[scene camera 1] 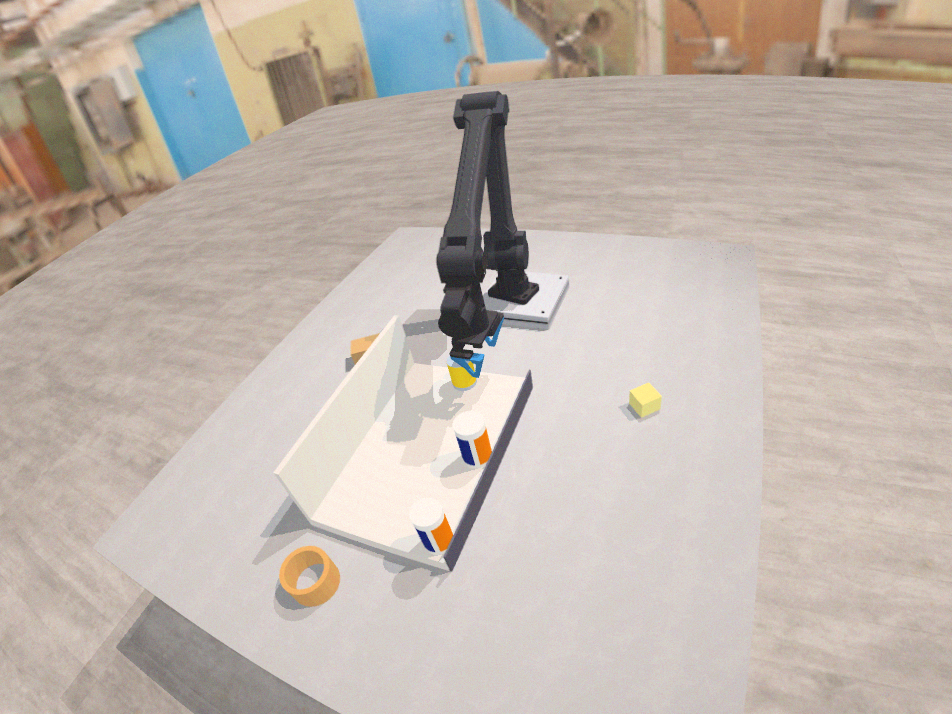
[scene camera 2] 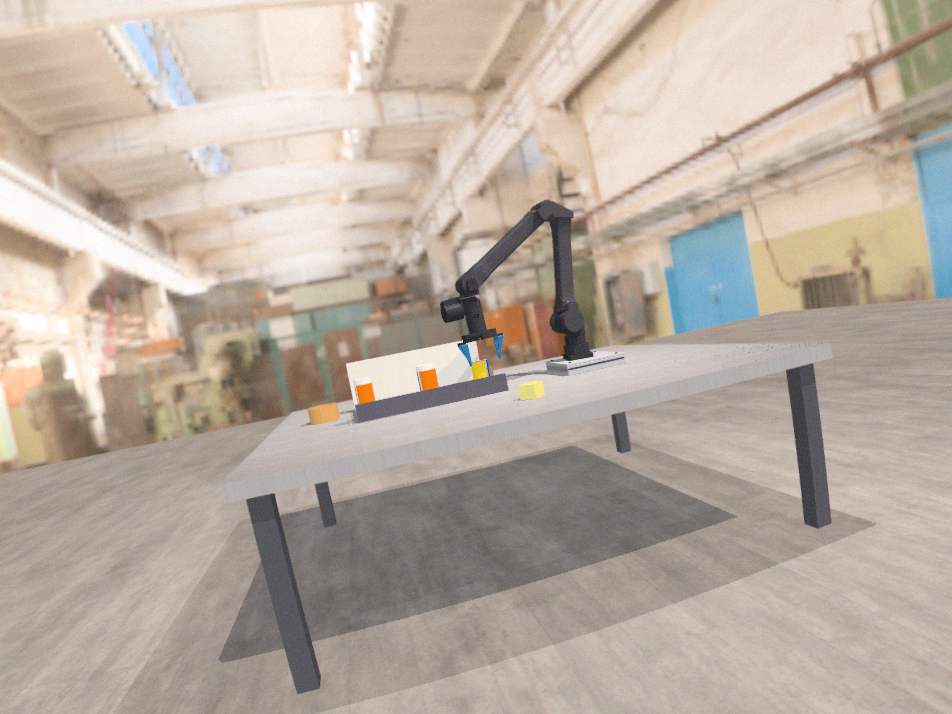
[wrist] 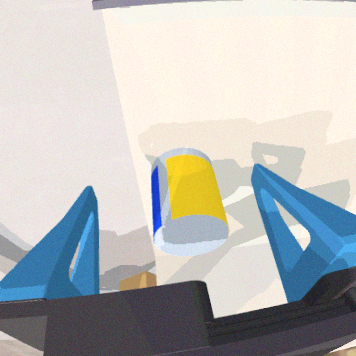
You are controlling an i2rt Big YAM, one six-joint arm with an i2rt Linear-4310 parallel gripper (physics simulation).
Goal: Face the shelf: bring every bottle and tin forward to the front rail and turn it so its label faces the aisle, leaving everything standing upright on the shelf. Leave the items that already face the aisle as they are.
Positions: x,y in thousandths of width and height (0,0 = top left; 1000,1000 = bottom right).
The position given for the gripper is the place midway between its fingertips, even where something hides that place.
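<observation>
Gripper (scene camera 1: 509,506), (scene camera 2: 510,508), (wrist: 490,510): open, holding nothing. Yellow cube (scene camera 1: 677,560) on the table; in the wrist view, out of frame. Dark rail (scene camera 2: 392,575), (scene camera 1: 476,772). Shelf tray (scene camera 1: 432,634), (wrist: 687,251). Shelf back wall (scene camera 1: 324,662).
</observation>
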